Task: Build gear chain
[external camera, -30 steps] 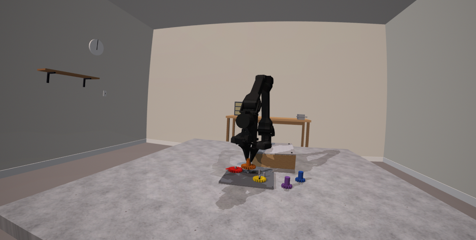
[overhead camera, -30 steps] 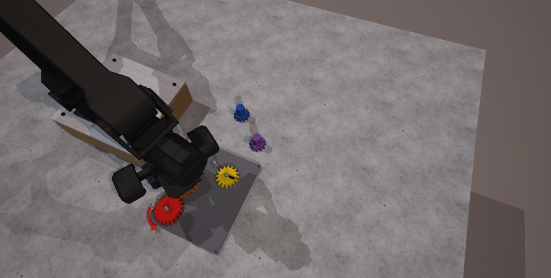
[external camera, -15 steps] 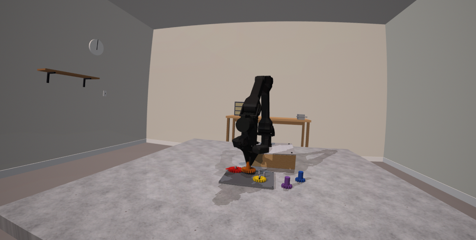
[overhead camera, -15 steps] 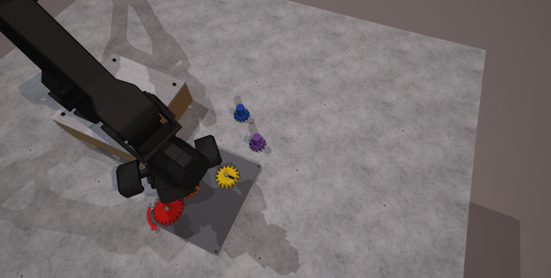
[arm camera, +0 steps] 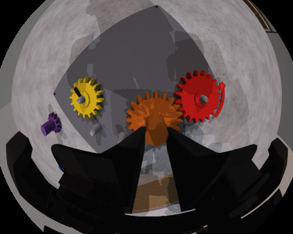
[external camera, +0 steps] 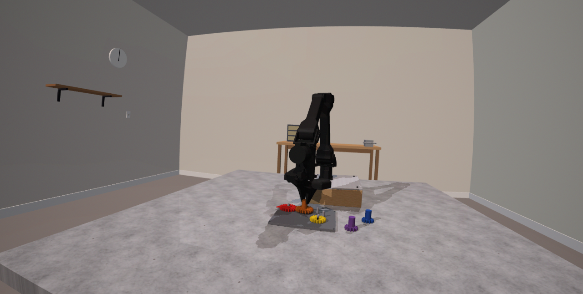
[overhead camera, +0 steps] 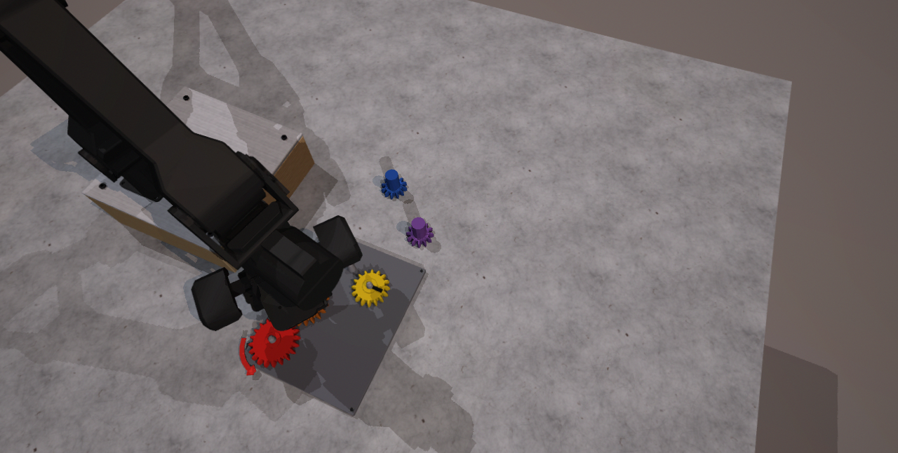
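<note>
Right now the orange gear is 10 mm below my gripper tip. From my gripper tip the other things lie so: yellow gear: 70 mm ahead, 50 mm to the left, 20 mm below; red gear: 10 mm behind, 60 mm to the right, 20 mm below; purple gear: 100 mm ahead, 160 mm to the left, 20 mm below.
</note>
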